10 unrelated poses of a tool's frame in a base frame.
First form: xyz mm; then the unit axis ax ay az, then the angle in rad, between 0 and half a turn.
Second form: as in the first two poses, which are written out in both.
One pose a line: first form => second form
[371, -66, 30, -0.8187, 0.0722, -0.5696, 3.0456] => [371, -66, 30, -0.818, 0.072, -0.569, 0.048]
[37, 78, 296, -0.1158, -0.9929, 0.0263, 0.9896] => [37, 78, 296, -0.055, -0.471, 0.012, 0.880]
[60, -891, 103, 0.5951, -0.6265, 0.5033, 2.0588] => [60, -891, 103, 0.510, -0.537, 0.431, 0.515]
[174, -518, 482, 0.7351, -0.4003, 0.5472, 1.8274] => [174, -518, 482, 0.582, -0.317, 0.433, 0.611]
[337, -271, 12, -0.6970, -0.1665, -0.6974, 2.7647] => [337, -271, 12, -0.685, -0.164, -0.685, 0.187]
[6, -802, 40, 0.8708, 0.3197, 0.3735, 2.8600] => [6, -802, 40, 0.862, 0.317, 0.370, 0.140]
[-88, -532, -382, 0.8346, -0.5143, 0.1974, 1.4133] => [-88, -532, -382, 0.542, -0.334, 0.128, 0.761]
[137, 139, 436, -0.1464, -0.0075, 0.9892, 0.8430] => [137, 139, 436, -0.060, -0.003, 0.405, 0.912]
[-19, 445, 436, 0.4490, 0.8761, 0.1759, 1.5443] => [-19, 445, 436, 0.313, 0.611, 0.123, 0.716]
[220, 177, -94, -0.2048, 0.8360, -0.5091, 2.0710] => [220, 177, -94, -0.176, 0.719, -0.438, 0.510]
